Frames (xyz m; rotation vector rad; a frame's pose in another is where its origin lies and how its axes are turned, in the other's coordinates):
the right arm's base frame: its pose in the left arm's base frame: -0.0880 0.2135 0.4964 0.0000 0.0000 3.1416
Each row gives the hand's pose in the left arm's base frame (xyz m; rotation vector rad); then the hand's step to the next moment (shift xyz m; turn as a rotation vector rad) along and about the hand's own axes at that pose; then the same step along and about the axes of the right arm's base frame.
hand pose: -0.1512 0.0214 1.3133 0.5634 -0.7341 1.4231
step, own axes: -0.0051 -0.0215 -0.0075 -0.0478 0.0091 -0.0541
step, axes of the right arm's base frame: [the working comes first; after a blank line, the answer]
step, axes of the left arm's base frame: 0.0222 0.0003 -0.0071 -0.0027 0.0086 -0.0722

-0.0222 -0.0003 -0.0071 0.0027 -0.0086 -0.0722
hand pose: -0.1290 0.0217 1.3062 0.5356 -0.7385 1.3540
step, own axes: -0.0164 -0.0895 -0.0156 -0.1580 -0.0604 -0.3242
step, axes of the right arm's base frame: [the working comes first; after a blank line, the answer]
step, axes of the left arm's base frame: 0.0899 -0.0136 -0.0162 0.1039 0.1200 -0.3294

-0.0899 0.0136 -0.0162 -0.1039 -0.1200 -0.3294
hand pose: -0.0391 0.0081 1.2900 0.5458 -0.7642 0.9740
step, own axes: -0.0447 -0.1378 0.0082 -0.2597 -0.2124 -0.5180
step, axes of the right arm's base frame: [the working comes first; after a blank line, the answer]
step, axes of the left arm's base frame: 0.1035 -0.0935 -0.0401 0.2657 0.1340 -0.5407

-0.1035 0.0935 -0.0401 -0.2657 -0.1340 -0.5407
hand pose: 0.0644 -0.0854 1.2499 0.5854 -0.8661 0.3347
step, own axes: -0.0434 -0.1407 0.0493 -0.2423 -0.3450 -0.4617
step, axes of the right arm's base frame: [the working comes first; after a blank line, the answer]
step, axes of the left arm's base frame: 0.0137 -0.1435 -0.0577 0.3082 -0.0047 -0.5440

-0.0137 0.1435 -0.0577 -0.3082 0.0047 -0.5440
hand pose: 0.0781 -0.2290 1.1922 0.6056 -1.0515 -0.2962
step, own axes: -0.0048 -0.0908 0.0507 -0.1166 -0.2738 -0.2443
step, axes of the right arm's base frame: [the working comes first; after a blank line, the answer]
step, axes of the left arm's base frame: -0.0419 -0.0867 -0.0396 0.1735 -0.0815 -0.3339

0.0419 0.0867 -0.0396 -0.1735 0.0815 -0.3339
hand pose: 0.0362 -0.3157 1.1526 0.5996 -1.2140 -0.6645
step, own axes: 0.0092 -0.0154 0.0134 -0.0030 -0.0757 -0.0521
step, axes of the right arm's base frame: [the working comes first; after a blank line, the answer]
step, axes of the left arm's base frame: -0.0132 -0.0180 -0.0021 0.0392 -0.0451 -0.0699

0.0132 0.0180 -0.0021 -0.0392 0.0451 -0.0699
